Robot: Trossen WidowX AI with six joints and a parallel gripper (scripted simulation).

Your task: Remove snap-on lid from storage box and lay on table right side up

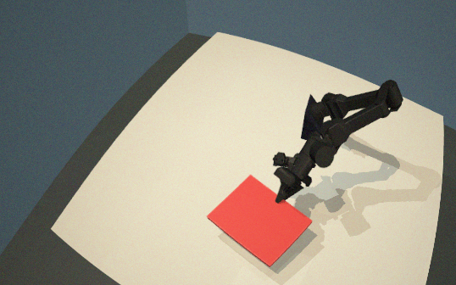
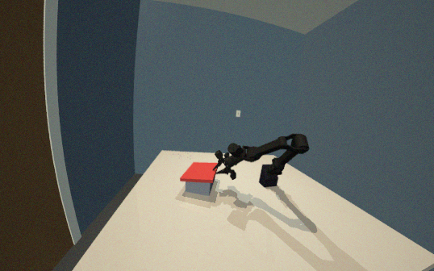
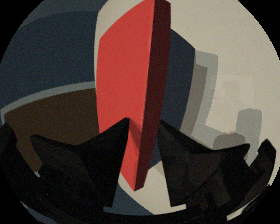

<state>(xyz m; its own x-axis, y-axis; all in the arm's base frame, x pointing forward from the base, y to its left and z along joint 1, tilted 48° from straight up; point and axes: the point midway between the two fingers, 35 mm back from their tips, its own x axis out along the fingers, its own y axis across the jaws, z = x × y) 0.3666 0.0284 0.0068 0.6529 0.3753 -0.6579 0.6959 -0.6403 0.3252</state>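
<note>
My gripper tip is 70 mm short of the red lid and 20 mm to the left of it. Also, from my gripper tip: storage box: 70 mm ahead, 20 mm to the right, 60 mm below.
</note>
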